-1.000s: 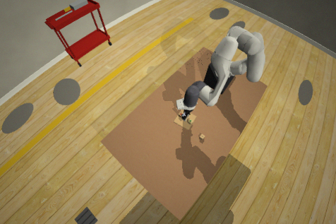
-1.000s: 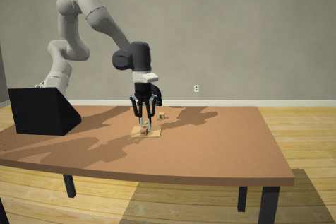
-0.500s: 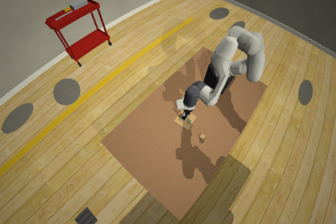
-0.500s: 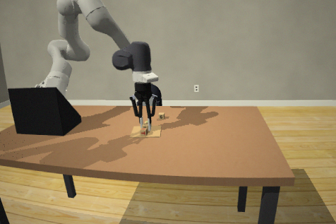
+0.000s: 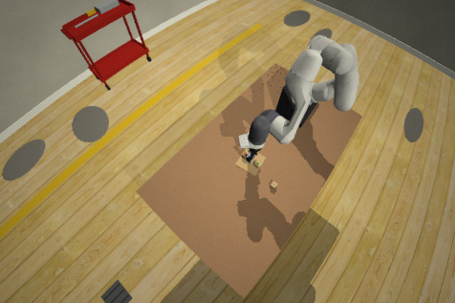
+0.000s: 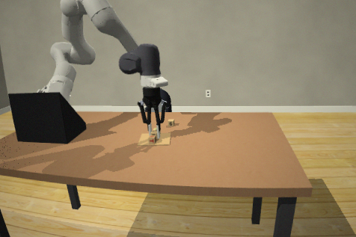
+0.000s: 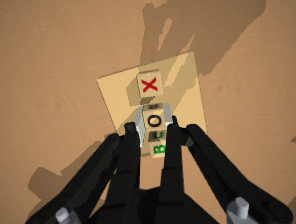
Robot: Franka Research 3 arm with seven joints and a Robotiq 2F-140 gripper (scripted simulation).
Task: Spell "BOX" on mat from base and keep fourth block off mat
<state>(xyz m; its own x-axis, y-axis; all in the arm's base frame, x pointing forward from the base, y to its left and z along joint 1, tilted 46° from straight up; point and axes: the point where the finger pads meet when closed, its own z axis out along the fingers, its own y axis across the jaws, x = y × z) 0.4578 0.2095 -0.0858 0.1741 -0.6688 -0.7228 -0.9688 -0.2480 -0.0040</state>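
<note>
Right now my hand is 2 cm above the O block. The rest, counted from my hand: tan mat 4 cm below.
</note>
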